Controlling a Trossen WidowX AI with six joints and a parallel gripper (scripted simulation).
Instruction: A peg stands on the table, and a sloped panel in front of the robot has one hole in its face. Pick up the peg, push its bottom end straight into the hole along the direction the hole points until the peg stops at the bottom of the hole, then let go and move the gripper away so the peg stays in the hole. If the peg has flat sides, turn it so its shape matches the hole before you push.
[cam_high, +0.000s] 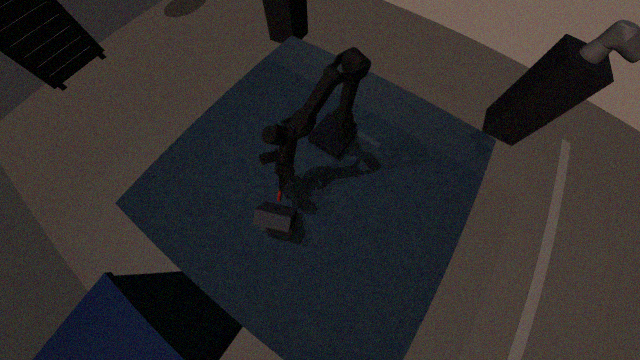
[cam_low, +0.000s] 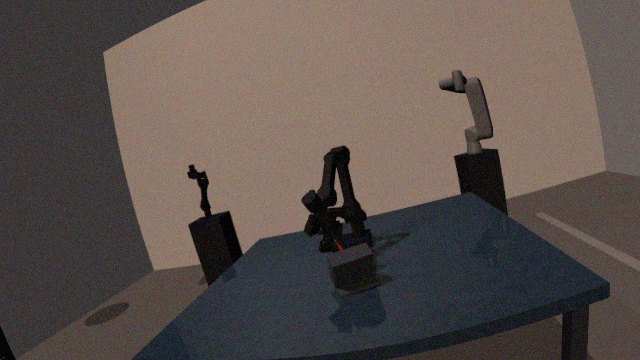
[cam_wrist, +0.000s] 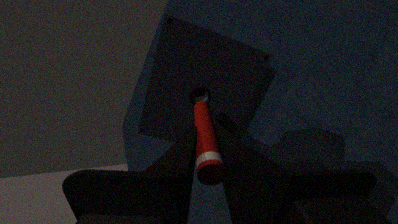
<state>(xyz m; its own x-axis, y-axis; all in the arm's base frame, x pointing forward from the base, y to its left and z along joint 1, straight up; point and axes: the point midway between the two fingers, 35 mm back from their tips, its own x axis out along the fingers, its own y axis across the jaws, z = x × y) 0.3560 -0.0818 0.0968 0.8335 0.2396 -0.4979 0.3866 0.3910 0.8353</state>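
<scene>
Now: gripper tip 80 mm short of the sloped panel, 20 mm to the right of it and 50 mm above it. From my gripper tip the other things lie so: peg (10 mm behind, 10 mm above).
</scene>
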